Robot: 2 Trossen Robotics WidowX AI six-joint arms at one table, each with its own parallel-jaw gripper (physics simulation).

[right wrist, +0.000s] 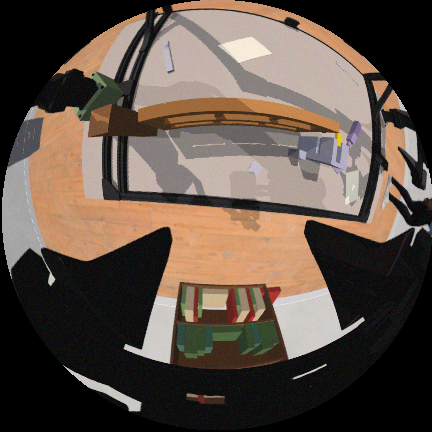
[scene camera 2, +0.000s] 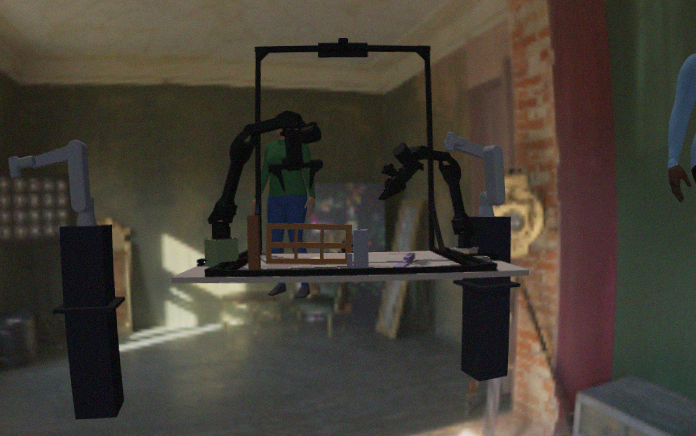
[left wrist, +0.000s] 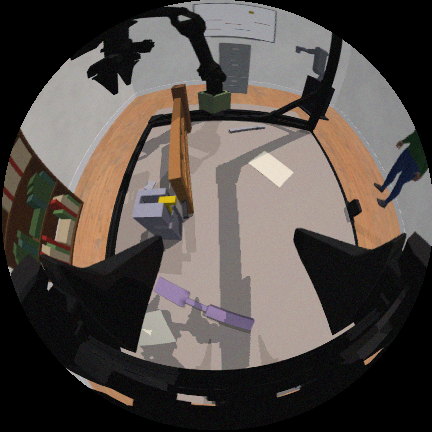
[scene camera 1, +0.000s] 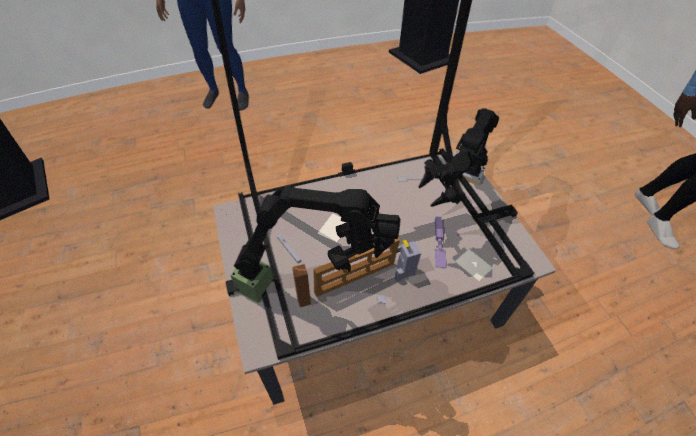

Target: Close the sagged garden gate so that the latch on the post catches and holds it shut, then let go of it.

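Where they show: left gripper, between the fingertips: (scene camera 2: 380, 199) (left wrist: 230, 239) (scene camera 1: 424, 196); right gripper, between the fingertips: (right wrist: 240, 230) (scene camera 2: 297, 190) (left wrist: 122, 88) (scene camera 1: 362, 263); left arm's base, origin of its link: (right wrist: 383, 115) (scene camera 2: 464, 247) (left wrist: 312, 379) (scene camera 1: 472, 170); right arm's base, origin of its link: (right wrist: 85, 93) (scene camera 2: 220, 238) (left wrist: 213, 91) (scene camera 1: 250, 270).
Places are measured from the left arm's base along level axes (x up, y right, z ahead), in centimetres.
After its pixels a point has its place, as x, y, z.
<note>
The orange-brown lattice gate (scene camera 1: 317, 282) @[8.5, 31.5, 88.6] (scene camera 2: 308, 226) @[12.7, 22.6, 76.2] (left wrist: 177, 155) @[13.2, 17.2, 65.8] (right wrist: 235, 105) @[13.7, 24.8, 78.0] stands upright between the dark brown post (scene camera 1: 302, 287) @[10.0, 34.4, 93.3] (scene camera 2: 253, 241) @[7.7, 34.1, 93.1] and the grey-lilac latch post (scene camera 1: 409, 261) @[8.2, 7.3, 66.4] (scene camera 2: 361, 249) @[4.2, 6.3, 65.1] (left wrist: 152, 212) @[11.2, 7.8, 61.1]. Its free end is close beside the latch post and the yellow latch piece (scene camera 1: 405, 243) @[10.8, 11.1, 61.6] (left wrist: 167, 201) @[10.8, 10.8, 61.0] (right wrist: 338, 138) @[10.8, 11.1, 61.5]; whether the latch has caught cannot be told. My right gripper (scene camera 1: 361, 261) @[25.7, 17.3, 85.6] (scene camera 2: 296, 188) @[25.7, 17.3, 85.6] (right wrist: 240, 230) @[25.7, 17.3, 85.6] is open and empty, high above the gate. My left gripper (scene camera 1: 427, 195) @[22.5, 10.7, 48.3] (left wrist: 230, 239) @[22.5, 10.7, 48.3] is open and empty, raised at the right, away from the gate.
A purple jointed piece (scene camera 1: 440, 257) @[-2.2, -1.5, 51.9] (left wrist: 172, 291) @[-2.1, -1.3, 51.8] lies right of the latch post, near a pale sheet (scene camera 1: 473, 263) @[-2.6, -14.0, 48.3]. A cream sheet (left wrist: 271, 169) @[-2.6, 40.8, 56.7] (right wrist: 245, 49) @[-2.6, 41.0, 57.9] and a grey bar (scene camera 1: 289, 249) @[-1.8, 51.6, 75.6] lie behind the gate. A small lilac piece (scene camera 1: 381, 299) @[-2.5, 11.6, 78.7] (right wrist: 255, 167) @[-2.5, 11.7, 78.5] lies in front. A black frame edges the table.
</note>
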